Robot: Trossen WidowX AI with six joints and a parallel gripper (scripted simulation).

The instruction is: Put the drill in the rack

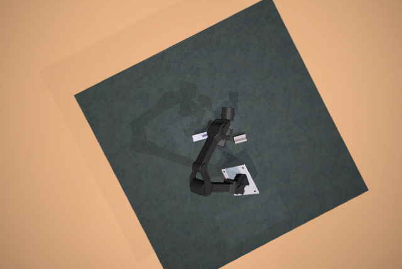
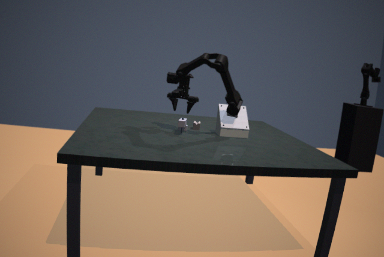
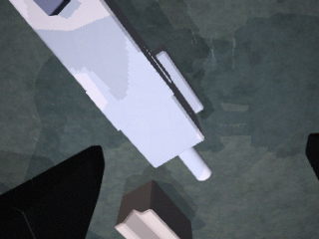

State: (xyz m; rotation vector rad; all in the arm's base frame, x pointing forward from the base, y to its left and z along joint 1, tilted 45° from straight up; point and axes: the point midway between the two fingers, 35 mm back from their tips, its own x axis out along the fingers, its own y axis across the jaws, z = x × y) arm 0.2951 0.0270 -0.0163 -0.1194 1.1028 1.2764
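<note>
Now: the drill 50 mm below my gripper tip, 20 mm to the left of it and 20 mm behind it. Round my gripper tip: rack 100 mm behind, 80 mm to the right, 80 mm below; then housing 80 mm to the left, 50 mm below, 10 mm behind.
</note>
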